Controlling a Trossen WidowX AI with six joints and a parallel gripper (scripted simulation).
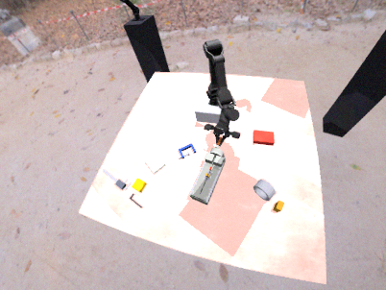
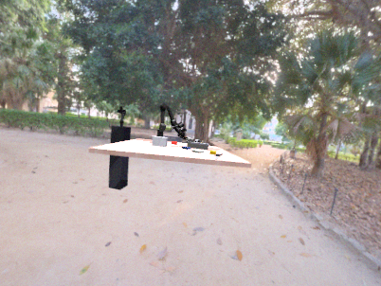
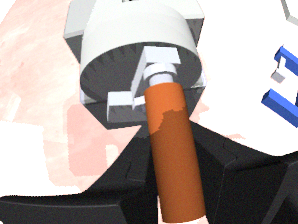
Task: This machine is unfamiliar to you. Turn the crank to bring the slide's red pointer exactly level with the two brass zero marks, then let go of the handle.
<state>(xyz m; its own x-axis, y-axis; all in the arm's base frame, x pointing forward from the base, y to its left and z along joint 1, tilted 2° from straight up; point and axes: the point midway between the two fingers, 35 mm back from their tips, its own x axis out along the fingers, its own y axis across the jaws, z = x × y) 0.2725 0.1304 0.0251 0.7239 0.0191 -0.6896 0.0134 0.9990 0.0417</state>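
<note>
My gripper tip is 2 cm past the crank handle and 3 cm below it. Also, from my gripper tip: white tile 19 cm ahead, 33 cm to the right, 8 cm below; red pointer 13 cm ahead, 1 cm to the left, 1 cm below; red block 19 cm behind, 22 cm to the left, 8 cm below.
</note>
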